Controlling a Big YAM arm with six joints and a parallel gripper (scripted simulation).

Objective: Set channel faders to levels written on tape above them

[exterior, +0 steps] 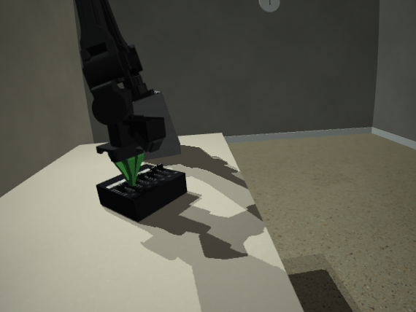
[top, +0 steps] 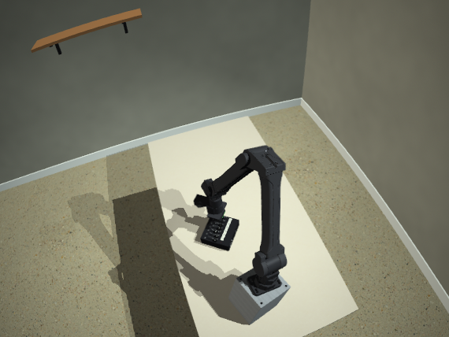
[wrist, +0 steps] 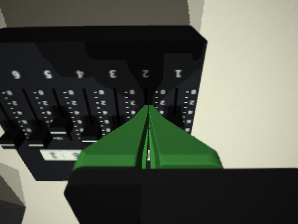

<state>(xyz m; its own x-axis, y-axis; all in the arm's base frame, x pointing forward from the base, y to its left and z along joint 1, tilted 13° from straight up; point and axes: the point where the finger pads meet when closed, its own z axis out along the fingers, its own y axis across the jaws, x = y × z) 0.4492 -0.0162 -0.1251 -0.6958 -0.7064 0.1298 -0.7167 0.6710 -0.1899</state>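
Right now my hand is 1 cm short of the channel 1 fader cap and 2 cm to the left of it. From my hand the other things lie so: channel 2 fader 1 cm behind, 1 cm to the right; then master fader cap 10 cm behind, 6 cm to the left.
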